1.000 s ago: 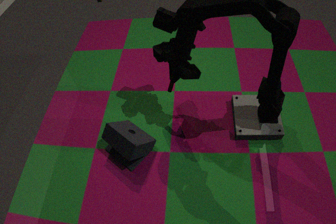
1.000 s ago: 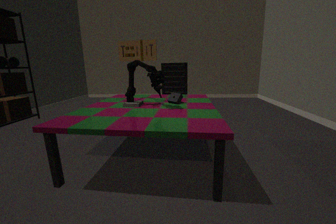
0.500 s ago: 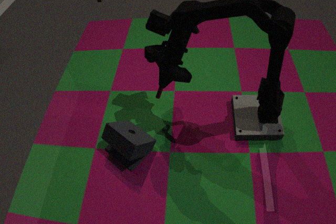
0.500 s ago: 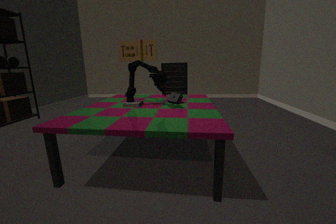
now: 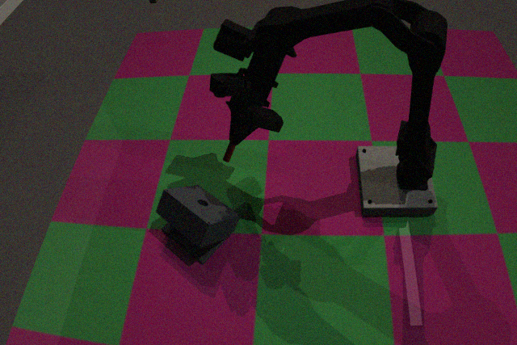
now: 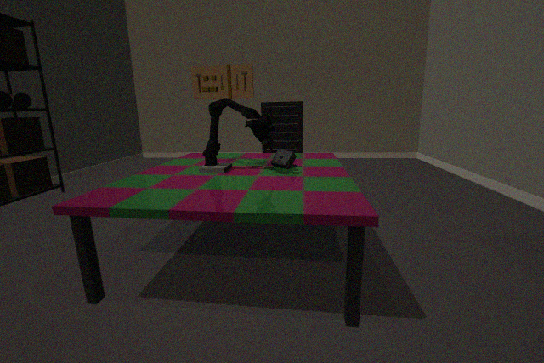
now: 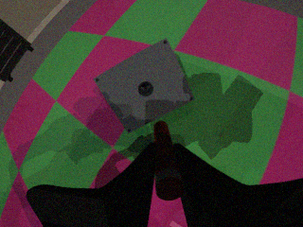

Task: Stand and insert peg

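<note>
My gripper tip is now 7 cm short of the sloped panel, 11 cm to the right of it and 10 cm above it. The rest, counted from my gripper tip: red peg 1 cm behind, 1 cm to the right, 1 cm above.
</note>
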